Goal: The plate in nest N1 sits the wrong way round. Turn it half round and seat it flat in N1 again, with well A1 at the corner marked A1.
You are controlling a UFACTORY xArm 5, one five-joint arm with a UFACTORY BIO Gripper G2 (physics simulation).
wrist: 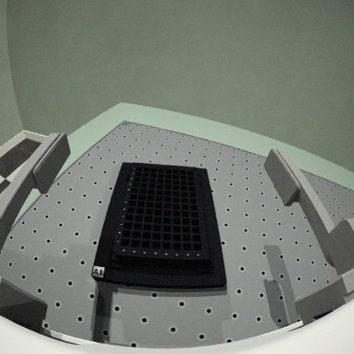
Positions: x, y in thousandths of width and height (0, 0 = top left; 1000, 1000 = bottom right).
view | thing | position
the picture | gripper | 482, 414
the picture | black plate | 456, 631
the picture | black nest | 383, 778
